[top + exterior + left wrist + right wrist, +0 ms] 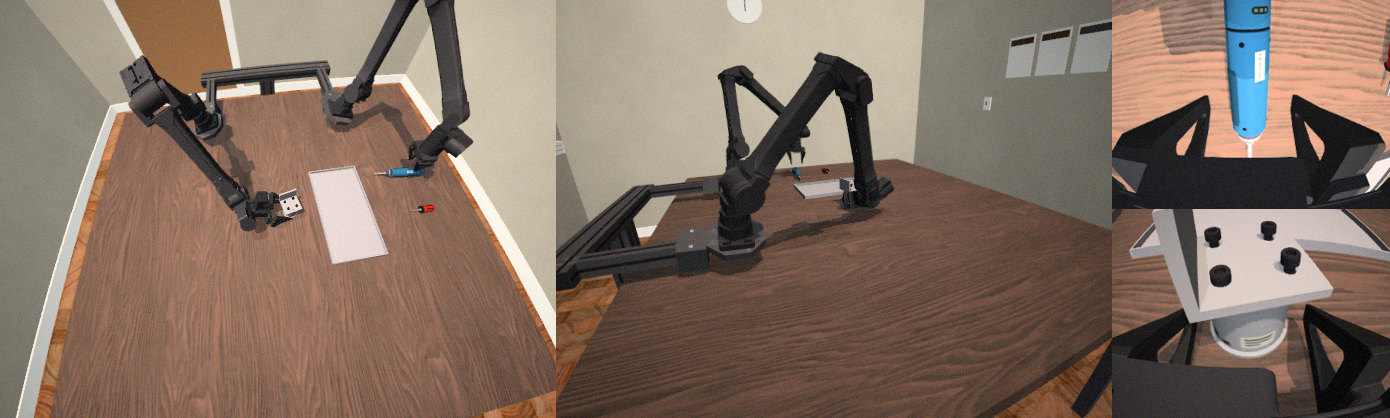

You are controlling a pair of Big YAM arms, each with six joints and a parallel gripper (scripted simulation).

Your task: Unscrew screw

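My right gripper is now 10 mm to the right of the joint module body and 10 mm below it. The rest, counted from my right hand: bracket: 10 mm to the left, 50 mm above; flat tray: 30 mm ahead, 240 mm to the left, 20 mm below; small red-handled screwdriver: 70 mm ahead, 580 mm to the left, 10 mm below.
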